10 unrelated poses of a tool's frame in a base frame.
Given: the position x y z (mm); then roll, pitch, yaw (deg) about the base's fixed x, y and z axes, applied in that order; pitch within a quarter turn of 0, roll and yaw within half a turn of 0.
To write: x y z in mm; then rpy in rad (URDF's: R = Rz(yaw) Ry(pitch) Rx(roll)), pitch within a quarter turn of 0, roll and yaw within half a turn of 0. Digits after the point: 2 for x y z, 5 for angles.
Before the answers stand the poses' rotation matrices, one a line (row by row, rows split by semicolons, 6 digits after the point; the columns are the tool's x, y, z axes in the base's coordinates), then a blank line. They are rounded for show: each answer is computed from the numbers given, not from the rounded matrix.
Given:
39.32, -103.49, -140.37, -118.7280, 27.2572, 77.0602
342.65, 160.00, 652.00, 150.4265, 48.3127, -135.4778
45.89, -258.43, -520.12, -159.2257, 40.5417, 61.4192
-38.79, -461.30, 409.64, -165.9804, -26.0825, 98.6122
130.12, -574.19, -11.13, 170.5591, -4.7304, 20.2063
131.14, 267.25, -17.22, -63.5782, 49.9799, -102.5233
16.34, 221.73, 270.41, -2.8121, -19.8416, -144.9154
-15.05, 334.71, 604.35, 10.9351, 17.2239, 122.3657
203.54, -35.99, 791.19, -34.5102, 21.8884, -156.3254
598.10, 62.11, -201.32, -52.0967, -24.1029, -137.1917
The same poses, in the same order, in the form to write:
0.199062 0.378514 -0.903936; 0.866385 -0.499045 -0.018177; -0.457986 -0.779539 -0.427280
-0.474177 -0.872619 0.117015; -0.466334 0.361659 0.807301; -0.746786 0.328236 -0.578422
0.363550 0.710757 -0.602209; 0.667330 -0.649748 -0.364002; -0.650001 -0.269539 -0.710526
-0.134496 0.943324 -0.303399; 0.888035 0.250595 0.385482; 0.439665 -0.217583 -0.871408
0.935258 0.328028 0.133000; 0.344225 -0.930416 -0.125836; 0.082467 0.163471 -0.983095
-0.139438 0.583101 0.800344; -0.627757 0.573019 -0.526850; -0.765819 -0.575884 0.286145
-0.769725 0.560467 0.305615; -0.540663 -0.826890 0.154713; 0.339421 -0.046148 0.939502
-0.511315 -0.859381 0.004593; 0.806770 -0.478157 0.347113; -0.296107 0.181190 0.937812
-0.849819 0.524316 -0.053848; -0.372595 -0.669866 -0.642225; -0.372800 -0.525711 0.764623
-0.669669 0.181070 0.720248; -0.620300 -0.669662 -0.408387; 0.408377 -0.720254 0.560769

39.32, -103.49, -140.37, -2.07219, 0.47573, 1.34495
342.65, 160.00, 652.00, 2.62544, 0.84322, -2.36453
45.89, -258.43, -520.12, -2.77901, 0.70759, 1.07197
-38.79, -461.30, 409.64, -2.89690, -0.45523, 1.72111
130.12, -574.19, -11.13, 2.97682, -0.08256, 0.35267
131.14, 267.25, -17.22, -1.10965, 0.87231, -1.78937
16.34, 221.73, 270.41, -0.04908, -0.34630, -2.52925
-15.05, 334.71, 604.35, 0.19085, 0.30061, 2.13568
203.54, -35.99, 791.19, -0.60232, 0.38202, -2.72839
598.10, 62.11, -201.32, -0.90926, -0.42067, -2.39445

